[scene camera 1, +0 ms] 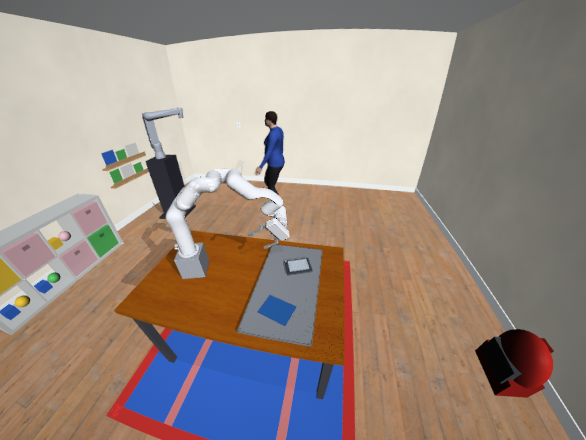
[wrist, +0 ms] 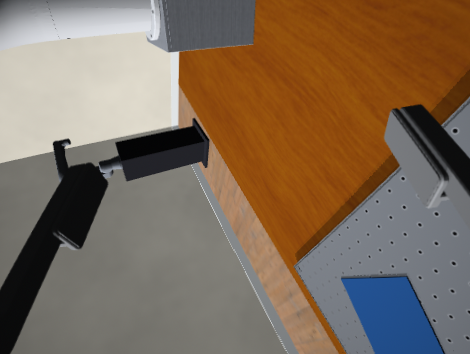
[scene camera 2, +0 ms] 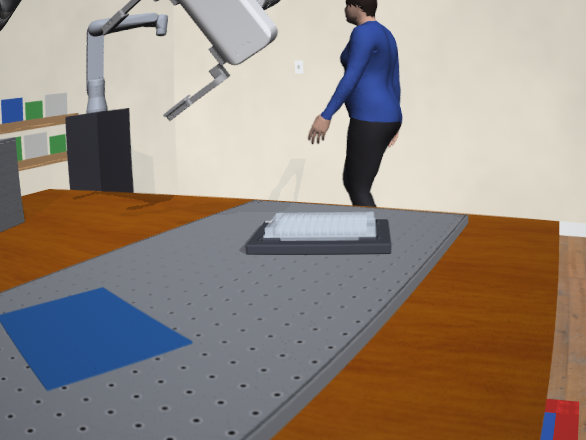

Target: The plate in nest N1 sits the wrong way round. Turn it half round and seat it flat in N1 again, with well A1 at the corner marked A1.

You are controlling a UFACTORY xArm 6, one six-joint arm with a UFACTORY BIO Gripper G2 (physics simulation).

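Observation:
The clear, pale well plate (scene camera 1: 298,265) (scene camera 2: 320,226) sits in the dark nest (scene camera 1: 300,273) (scene camera 2: 318,248) near the far end of the grey board. It looks about level in the scene views. Well A1 and the corner mark are too small to make out. My gripper (scene camera 1: 258,240) (scene camera 2: 136,74) (wrist: 247,180) is open, with its fingers wide apart and nothing between them. It is tilted and hangs above the table, to the left of the nest and higher than the plate in both scene views. The plate and nest do not show in the wrist view.
The perforated grey board (scene camera 1: 291,290) (scene camera 2: 240,305) (wrist: 377,235) lies on the wooden table (scene camera 1: 225,285) (scene camera 2: 450,325) (wrist: 300,125). A flat blue square (scene camera 1: 277,310) (scene camera 2: 95,335) (wrist: 395,310) lies on the board. The arm's grey base block (scene camera 1: 192,264) (wrist: 212,22) stands at the table's left. A person (scene camera 1: 274,147) (scene camera 2: 374,85) stands behind the table.

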